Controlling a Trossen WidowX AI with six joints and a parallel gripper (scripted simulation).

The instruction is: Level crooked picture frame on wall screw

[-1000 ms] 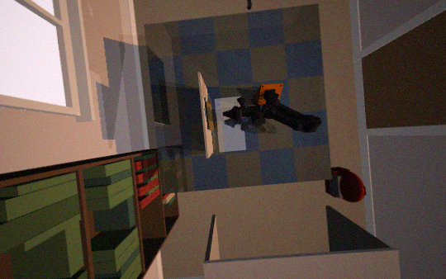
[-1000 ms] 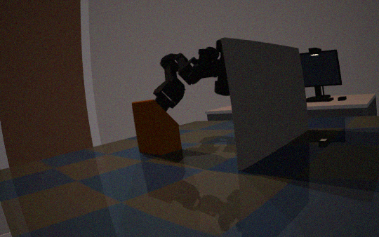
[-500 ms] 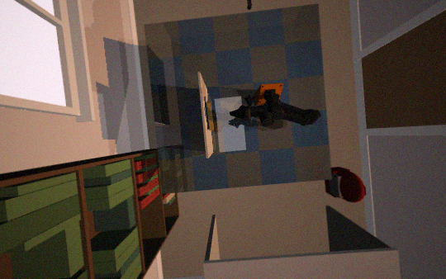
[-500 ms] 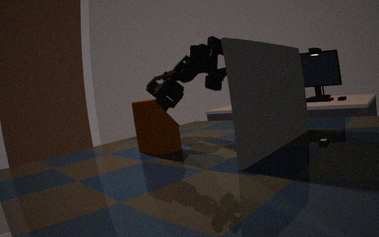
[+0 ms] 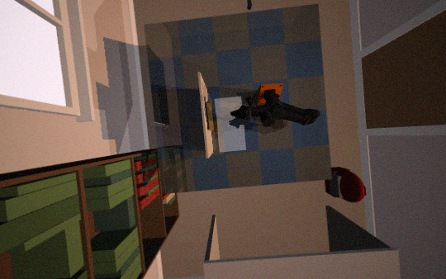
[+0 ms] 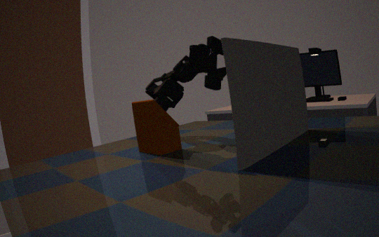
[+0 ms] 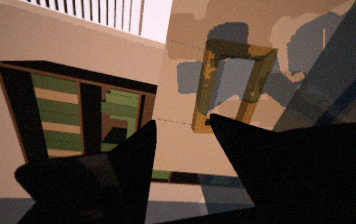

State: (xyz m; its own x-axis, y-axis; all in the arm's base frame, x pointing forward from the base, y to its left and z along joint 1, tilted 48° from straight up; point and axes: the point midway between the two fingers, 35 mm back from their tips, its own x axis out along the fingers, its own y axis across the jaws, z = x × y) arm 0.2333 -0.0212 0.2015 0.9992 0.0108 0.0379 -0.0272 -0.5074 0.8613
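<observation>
Now: gripper tip 130 mm short of the picture frame, 110 mm above it and 10 mm to the left of it. The rest, counted from my gripper tip: wall panel 140 mm ahead, 130 mm below.
</observation>
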